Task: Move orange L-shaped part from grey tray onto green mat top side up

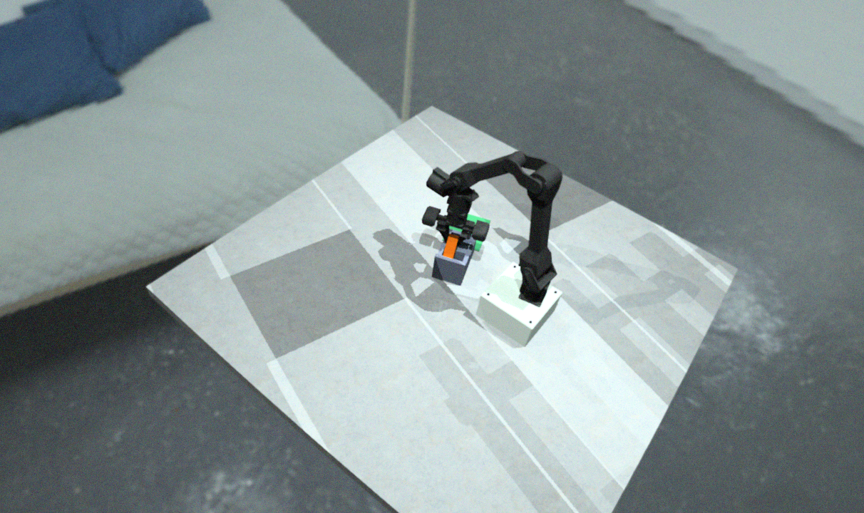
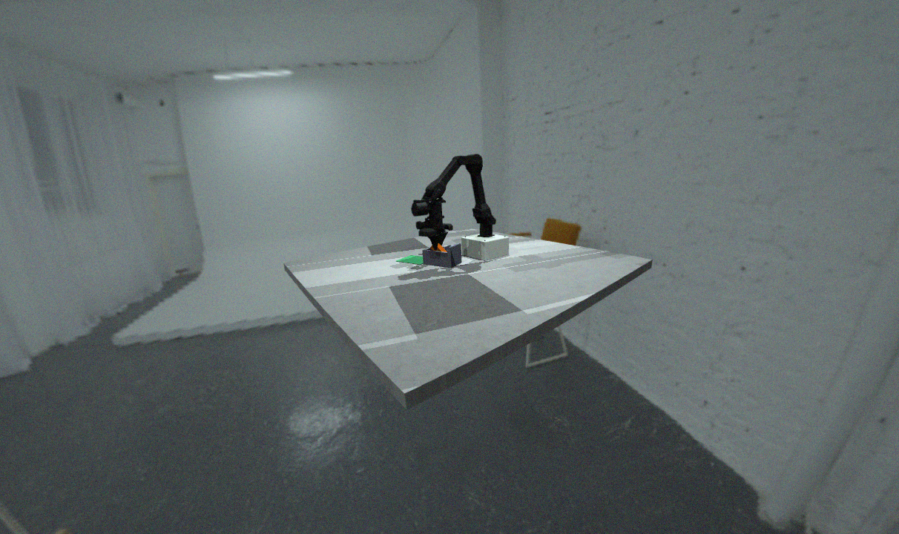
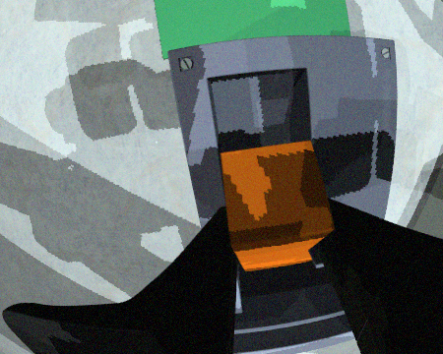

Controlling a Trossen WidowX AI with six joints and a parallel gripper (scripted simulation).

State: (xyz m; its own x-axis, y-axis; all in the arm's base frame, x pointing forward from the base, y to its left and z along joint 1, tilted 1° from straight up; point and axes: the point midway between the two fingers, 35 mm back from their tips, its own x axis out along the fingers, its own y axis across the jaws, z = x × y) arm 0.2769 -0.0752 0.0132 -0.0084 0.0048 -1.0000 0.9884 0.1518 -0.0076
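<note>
The green mat is 140 mm to the right of my gripper tip and 80 mm below it. The rest, counted from my gripper tip: orange L-shaped part: 20 mm behind, 30 mm to the left, 30 mm below.
</note>
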